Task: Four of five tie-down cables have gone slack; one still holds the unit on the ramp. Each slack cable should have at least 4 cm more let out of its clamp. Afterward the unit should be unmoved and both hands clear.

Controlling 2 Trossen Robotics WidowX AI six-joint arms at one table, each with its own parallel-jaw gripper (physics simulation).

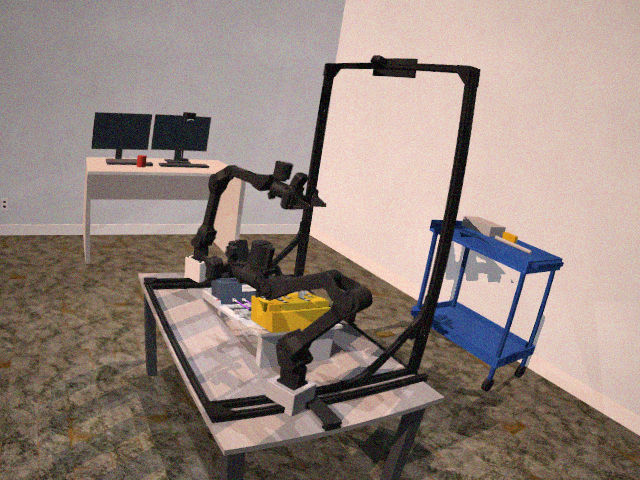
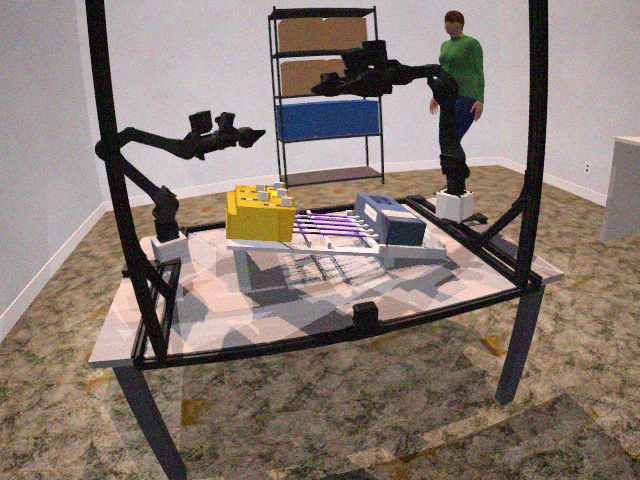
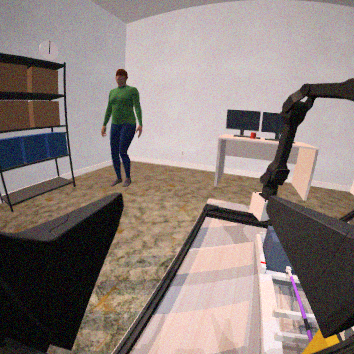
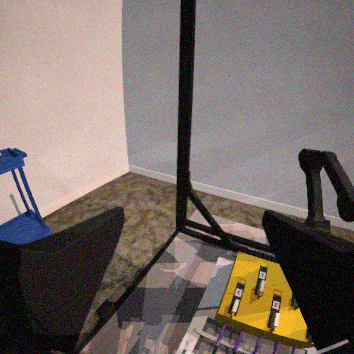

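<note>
The yellow clamp block (image 1: 289, 316) (image 2: 258, 223) (image 4: 256, 306) stands at the ramp's raised end, with small grey-white clamps (image 2: 262, 196) (image 4: 237, 297) on top. Several purple cables (image 2: 330, 225) (image 3: 298, 298) (image 4: 240, 340) run from it to the dark blue-grey unit (image 1: 226, 290) (image 2: 405, 230) (image 3: 276, 252), resting at the low end of the white ramp (image 2: 341, 252) (image 3: 267, 302). Which cables are slack is too small to tell. My left gripper (image 1: 214, 269) (image 2: 255, 136) (image 3: 197, 201) is open and empty, above the yellow block's level. My right gripper (image 1: 312, 204) (image 2: 316, 86) (image 4: 194, 216) is open and empty, high above the ramp.
A black frame (image 1: 460, 170) (image 2: 537, 103) rises from the table (image 1: 227, 434) (image 2: 111, 346). A blue cart (image 1: 555, 264), a desk (image 1: 155, 167) with monitors and a shelf rack (image 2: 382, 149) stand beyond. A person in green (image 2: 461, 67) (image 3: 122, 107) stands behind the table.
</note>
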